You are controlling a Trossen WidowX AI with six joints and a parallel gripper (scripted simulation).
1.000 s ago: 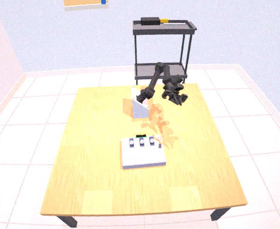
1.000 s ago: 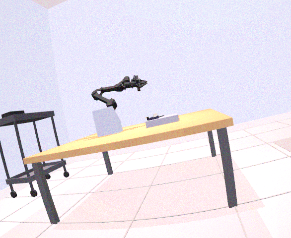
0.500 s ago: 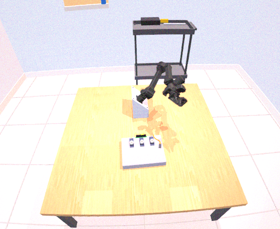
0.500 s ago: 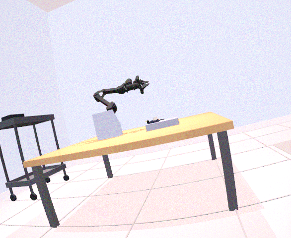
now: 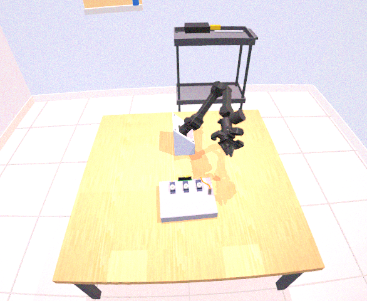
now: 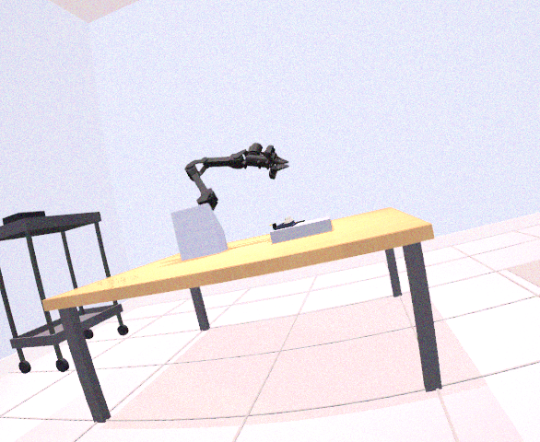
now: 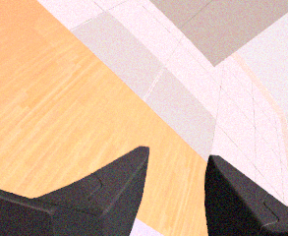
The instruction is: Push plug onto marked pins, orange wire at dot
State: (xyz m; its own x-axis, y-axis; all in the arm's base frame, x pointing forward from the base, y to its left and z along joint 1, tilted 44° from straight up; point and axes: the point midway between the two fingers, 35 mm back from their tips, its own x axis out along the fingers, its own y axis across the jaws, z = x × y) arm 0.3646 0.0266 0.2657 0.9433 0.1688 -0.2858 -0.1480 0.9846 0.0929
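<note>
Right now my gripper tip is 10 cm past the yellow band, 20 cm to the left of it and 25 cm above it. From my gripper tip the other things lie so: pale holder plate: 6 cm ahead, 20 cm to the right, 30 cm below; dark dot: 10 cm behind, 21 cm to the right, 25 cm below.
</note>
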